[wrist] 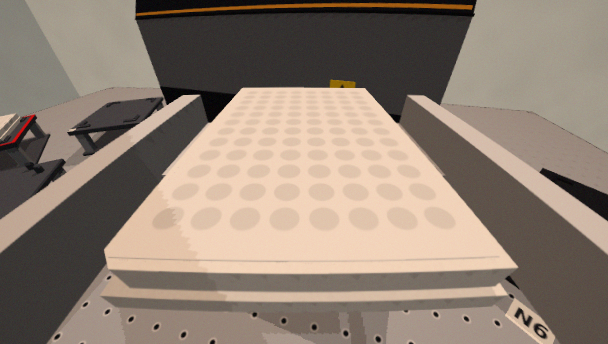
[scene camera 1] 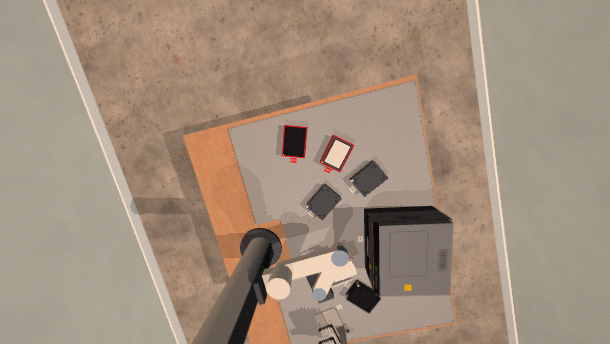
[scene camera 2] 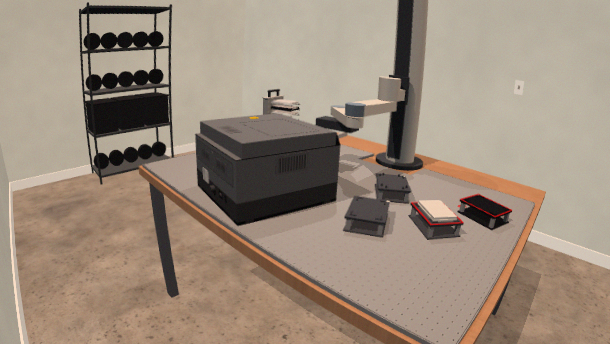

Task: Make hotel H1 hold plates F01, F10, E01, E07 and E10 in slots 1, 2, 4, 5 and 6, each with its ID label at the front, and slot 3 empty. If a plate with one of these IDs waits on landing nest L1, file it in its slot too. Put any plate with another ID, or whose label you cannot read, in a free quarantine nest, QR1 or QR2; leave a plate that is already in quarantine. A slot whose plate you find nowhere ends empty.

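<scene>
My gripper (scene camera 1: 344,274) (scene camera 2: 348,133) (wrist: 303,113) is shut on a white well plate (wrist: 305,165), held level above the pegboard in front of the dark device. No ID label can be read on it. Hotel H1 (scene camera 1: 329,334) (scene camera 2: 267,106), with a black handle, stands behind the device in scene camera 2; pale plates show in it, slots and IDs unreadable. A red-rimmed nest (scene camera 1: 327,149) bears a white plate (scene camera 1: 338,153) (scene camera 2: 437,210). Another red-rimmed nest (scene camera 1: 294,141) (scene camera 2: 485,205) is empty. Which nest is L1 cannot be read.
The big dark device (scene camera 1: 415,250) (scene camera 2: 270,165) (wrist: 300,55) is straight ahead in the wrist view. Dark nests (scene camera 1: 324,201) (scene camera 1: 369,178) (scene camera 2: 392,186) (scene camera 2: 367,212) stand to its side. A black nest (scene camera 1: 363,296) is beside its front corner. A label N6 (wrist: 531,322) lies below the plate.
</scene>
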